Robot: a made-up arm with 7 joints.
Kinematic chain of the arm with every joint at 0, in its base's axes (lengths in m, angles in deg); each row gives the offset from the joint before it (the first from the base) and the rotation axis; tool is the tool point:
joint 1: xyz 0 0.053 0 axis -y
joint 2: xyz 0 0.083 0 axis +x
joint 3: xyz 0 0 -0.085 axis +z
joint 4: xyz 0 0 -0.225 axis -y
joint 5: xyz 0 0 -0.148 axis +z
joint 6: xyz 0 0 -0.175 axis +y
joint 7: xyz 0 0 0 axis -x
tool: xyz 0 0 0
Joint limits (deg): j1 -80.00..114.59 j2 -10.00..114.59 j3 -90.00..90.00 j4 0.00..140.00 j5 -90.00..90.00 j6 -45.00..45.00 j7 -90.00..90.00
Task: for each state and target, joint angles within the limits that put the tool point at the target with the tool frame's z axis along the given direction. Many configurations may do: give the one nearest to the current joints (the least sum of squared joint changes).
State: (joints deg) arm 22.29 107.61 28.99 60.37 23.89 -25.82 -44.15
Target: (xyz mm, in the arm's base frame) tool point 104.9 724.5 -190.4 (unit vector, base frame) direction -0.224 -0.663 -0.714
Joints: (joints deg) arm 6.34 69.47 12.43 15.30 9.85 -45.00 -45.61
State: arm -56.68 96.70 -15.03 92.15 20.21 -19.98 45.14
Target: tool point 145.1 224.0 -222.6 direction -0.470 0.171 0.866
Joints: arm -35.48 72.51 -14.96 127.56 -9.25 33.52 17.94
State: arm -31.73 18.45 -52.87 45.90 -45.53 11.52 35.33
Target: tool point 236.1 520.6 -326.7 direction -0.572 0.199 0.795
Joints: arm -3.83 60.60 -17.56 56.69 -24.00 -31.01 21.70
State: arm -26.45 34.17 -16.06 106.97 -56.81 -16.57 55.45
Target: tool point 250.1 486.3 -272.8 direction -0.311 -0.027 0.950
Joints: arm -13.35 54.13 6.88 72.79 -45.60 -24.90 50.91
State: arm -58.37 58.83 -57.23 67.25 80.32 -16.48 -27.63
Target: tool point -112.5 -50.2 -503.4 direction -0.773 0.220 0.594
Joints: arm -31.82 4.28 -52.59 59.94 60.31 -45.00 -2.25
